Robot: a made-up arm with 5 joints.
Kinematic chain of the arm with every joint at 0, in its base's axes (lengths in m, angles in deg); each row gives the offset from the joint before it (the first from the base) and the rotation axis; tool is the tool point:
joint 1: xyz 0 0 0.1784 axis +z
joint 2: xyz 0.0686 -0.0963 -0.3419 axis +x
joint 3: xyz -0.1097 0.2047 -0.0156 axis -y
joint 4: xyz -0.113 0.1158 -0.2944 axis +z
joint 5: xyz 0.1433 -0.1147 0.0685 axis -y
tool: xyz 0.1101 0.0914 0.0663
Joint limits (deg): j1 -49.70..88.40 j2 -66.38..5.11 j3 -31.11..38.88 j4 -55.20..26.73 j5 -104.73..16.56
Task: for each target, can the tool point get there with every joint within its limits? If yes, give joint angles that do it. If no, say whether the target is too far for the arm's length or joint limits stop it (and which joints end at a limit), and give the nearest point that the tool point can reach.
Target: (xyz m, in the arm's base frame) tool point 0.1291 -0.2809 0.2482
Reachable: no: joint limits stop it (at a limit: joint 1, joint 2, joint 3) | nearest point 0.1978 -0.0314 -0.2063 | short by 0.523 m
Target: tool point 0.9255 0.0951 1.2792
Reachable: no: too far | nearest point 0.3413 0.0920 -0.1867 | short by 1.578 m
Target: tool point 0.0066 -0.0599 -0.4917
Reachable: yes | joints 10.37 -14.78 -1.12 -47.13 -61.85
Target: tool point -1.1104 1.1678 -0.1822
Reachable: no: too far | nearest point -0.2806 0.2951 -0.2778 | short by 1.208 m
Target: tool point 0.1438 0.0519 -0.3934
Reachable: yes | joints 2.44 -6.57 19.51 -29.47 -40.82
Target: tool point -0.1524 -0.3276 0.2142
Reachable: no: joint limits stop it (at a limit: joint 1, joint 2, joint 3, joint 4) | nearest point -0.0930 -0.2220 -0.3076 | short by 0.536 m
